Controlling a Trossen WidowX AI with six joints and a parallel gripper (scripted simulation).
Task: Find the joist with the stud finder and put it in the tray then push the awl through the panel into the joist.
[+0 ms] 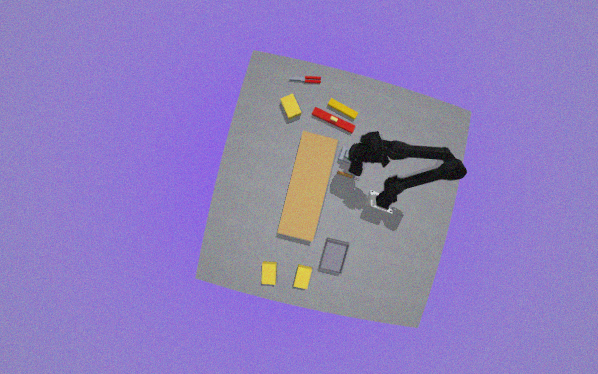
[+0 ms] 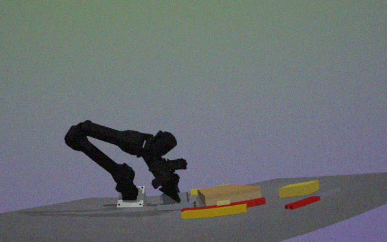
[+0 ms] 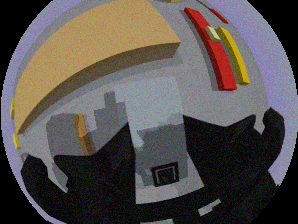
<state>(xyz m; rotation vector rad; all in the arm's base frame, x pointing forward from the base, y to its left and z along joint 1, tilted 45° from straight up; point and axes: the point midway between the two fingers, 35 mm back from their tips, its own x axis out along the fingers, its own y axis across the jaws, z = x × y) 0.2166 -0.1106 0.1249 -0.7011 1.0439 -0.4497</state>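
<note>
Right now the awl is 5 cm behind my gripper tip, 9 cm to the left of it and 2 cm below it. The rest, counted from my gripper tip: yellow bar 11 cm ahead, 22 cm to the right, 2 cm below; then stud finder 3 cm behind, 2 cm above; then red level 14 cm ahead, 15 cm to the right, 1 cm below.
</note>
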